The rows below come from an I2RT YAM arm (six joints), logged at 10 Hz.
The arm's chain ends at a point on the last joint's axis. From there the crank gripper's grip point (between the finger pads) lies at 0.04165 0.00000 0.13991 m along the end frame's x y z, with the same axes.
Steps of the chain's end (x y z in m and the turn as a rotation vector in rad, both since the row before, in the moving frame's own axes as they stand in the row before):
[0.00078, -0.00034, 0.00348, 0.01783, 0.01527, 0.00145]
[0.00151, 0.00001, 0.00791, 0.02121, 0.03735, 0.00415]
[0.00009, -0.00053, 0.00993, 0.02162, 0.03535, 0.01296]
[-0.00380, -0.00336, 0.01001, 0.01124, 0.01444, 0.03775]
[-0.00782, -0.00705, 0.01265, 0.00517, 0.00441, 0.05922]
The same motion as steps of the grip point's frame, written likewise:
[0.00291, -0.00277, 0.00281, 0.01783, 0.01527, 0.00145]
[0.00671, -0.00276, 0.00623, 0.02121, 0.03735, 0.00415]
[0.00502, -0.00297, 0.00834, 0.02162, 0.03535, 0.01296]
[-0.00178, -0.00332, 0.00939, 0.01124, 0.01444, 0.03775]
[-0.00726, -0.00529, 0.01247, 0.00517, 0.00441, 0.05922]

